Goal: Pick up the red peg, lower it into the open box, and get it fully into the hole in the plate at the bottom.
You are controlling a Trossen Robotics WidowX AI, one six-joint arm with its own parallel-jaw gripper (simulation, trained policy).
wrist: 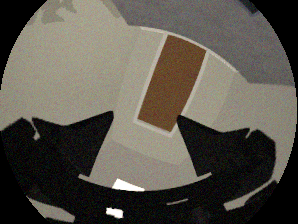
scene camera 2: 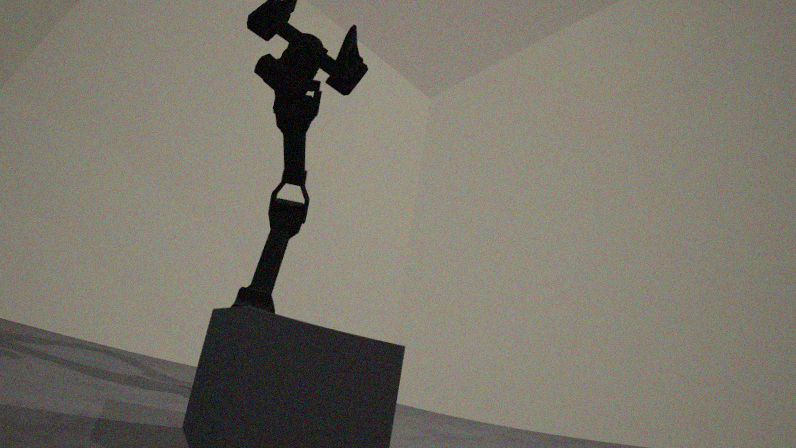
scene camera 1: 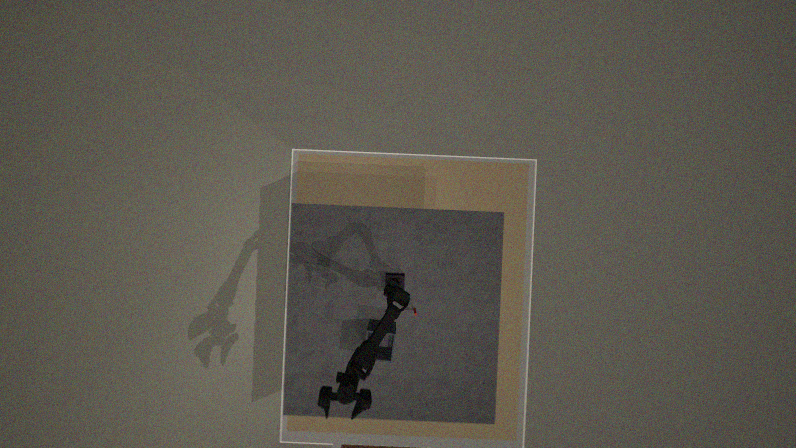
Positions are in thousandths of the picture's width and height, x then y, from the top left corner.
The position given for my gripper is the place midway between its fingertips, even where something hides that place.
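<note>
A dark box (scene camera 2: 326,831) is part of what I see. My own gripper (scene camera 1: 427,934) is visible to me too, and the wrist view also gives me the gripper (wrist: 492,520).
</note>
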